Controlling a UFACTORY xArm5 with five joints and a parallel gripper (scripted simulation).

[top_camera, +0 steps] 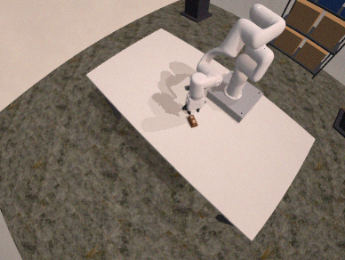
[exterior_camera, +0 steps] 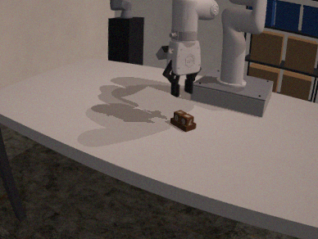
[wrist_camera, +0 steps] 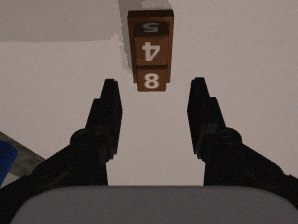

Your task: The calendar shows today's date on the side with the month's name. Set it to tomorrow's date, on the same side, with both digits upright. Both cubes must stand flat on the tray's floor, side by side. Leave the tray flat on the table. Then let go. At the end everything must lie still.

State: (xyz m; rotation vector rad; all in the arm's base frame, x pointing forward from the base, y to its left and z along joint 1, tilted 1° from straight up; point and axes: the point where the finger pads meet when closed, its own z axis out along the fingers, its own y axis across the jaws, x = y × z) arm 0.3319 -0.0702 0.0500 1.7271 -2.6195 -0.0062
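The brown wooden cube lies 9 cm below my hand. From my hand the other things lie so: tray (11 cm below, 2 cm to the left, 1 cm ahead).
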